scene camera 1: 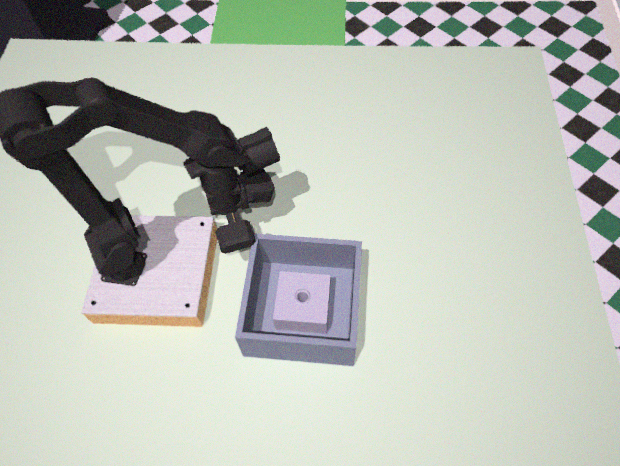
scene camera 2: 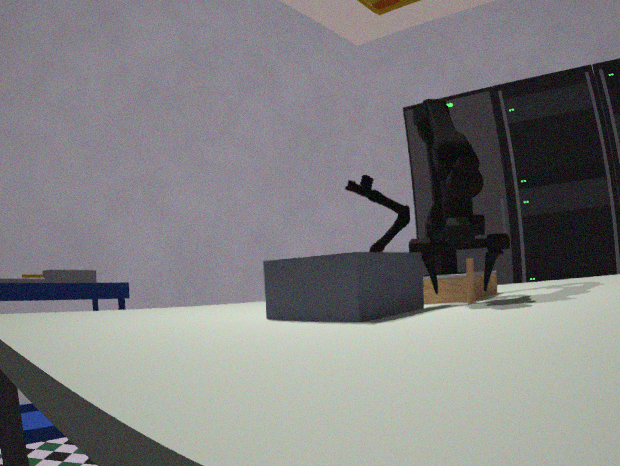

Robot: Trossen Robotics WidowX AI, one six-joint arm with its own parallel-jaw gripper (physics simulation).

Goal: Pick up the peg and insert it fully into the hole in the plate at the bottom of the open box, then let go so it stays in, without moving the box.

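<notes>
The peg stands upright on the table; in scene camera 1 the gripper hides nearly all of it. My gripper is open and points down, with its fingers low on either side of the peg as seen in scene camera 2. The peg stands nearer the right finger in that view, with a gap to each. The fingertips are slightly above the table. The open grey-blue box is to the right of the gripper in scene camera 1. Inside it lies the pale plate with an empty round hole.
The wooden base board carries the arm and lies left of the box in scene camera 1. The box's back left corner is close to the gripper's near finger. Dark cabinets stand in the background.
</notes>
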